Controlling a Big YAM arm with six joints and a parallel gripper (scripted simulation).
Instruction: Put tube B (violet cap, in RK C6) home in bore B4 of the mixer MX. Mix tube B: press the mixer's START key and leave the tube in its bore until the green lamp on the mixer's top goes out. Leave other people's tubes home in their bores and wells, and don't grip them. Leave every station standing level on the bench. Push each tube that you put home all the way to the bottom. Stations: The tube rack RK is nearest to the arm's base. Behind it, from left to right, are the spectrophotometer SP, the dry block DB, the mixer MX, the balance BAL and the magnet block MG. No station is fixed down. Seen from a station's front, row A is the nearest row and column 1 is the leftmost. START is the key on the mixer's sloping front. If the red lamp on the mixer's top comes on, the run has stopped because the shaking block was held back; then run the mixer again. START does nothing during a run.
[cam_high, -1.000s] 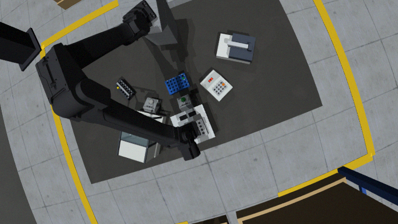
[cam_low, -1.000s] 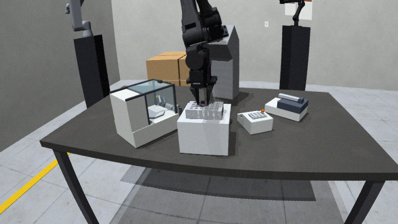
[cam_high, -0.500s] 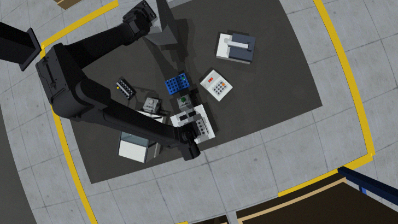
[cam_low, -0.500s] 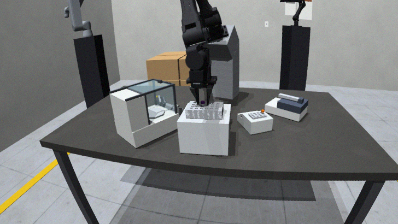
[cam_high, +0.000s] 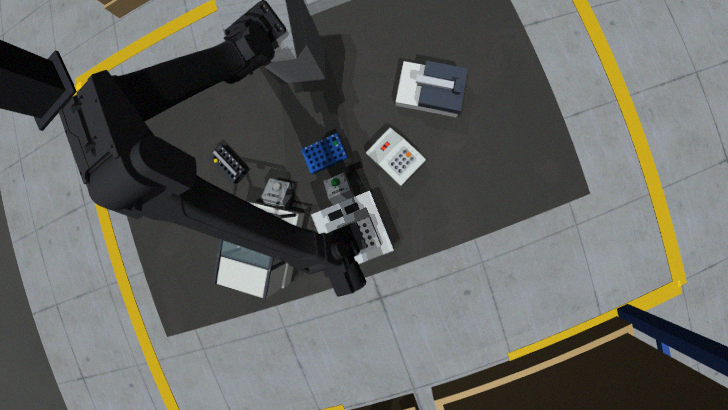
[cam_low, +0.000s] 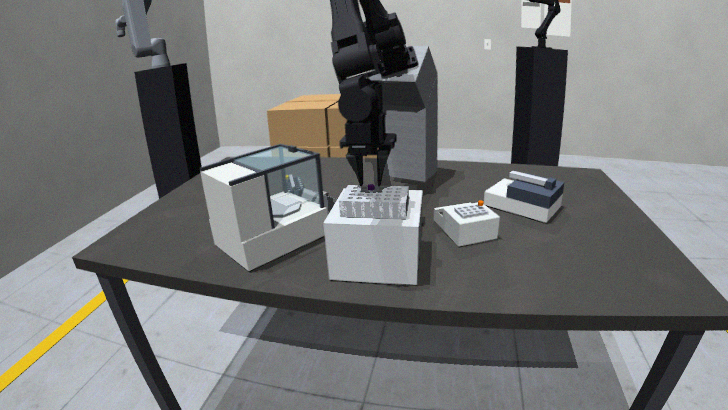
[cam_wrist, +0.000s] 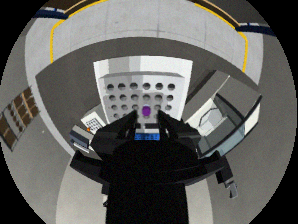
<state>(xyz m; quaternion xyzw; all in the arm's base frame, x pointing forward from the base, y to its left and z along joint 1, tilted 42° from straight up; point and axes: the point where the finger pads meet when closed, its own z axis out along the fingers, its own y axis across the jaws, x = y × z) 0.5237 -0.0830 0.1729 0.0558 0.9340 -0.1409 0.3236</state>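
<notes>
Right now my hand is 16 cm past the green start key, 12 cm above it and 5 cm to the right of it. Round my hand: dry block DB 25 cm to the left, 16 cm below, 11 cm behind; then orange-capped tube 27 cm to the left, 13 cm below, 9 cm behind; then blue tube rack RK 26 cm behind, 17 cm below, 7 cm to the left.
</notes>
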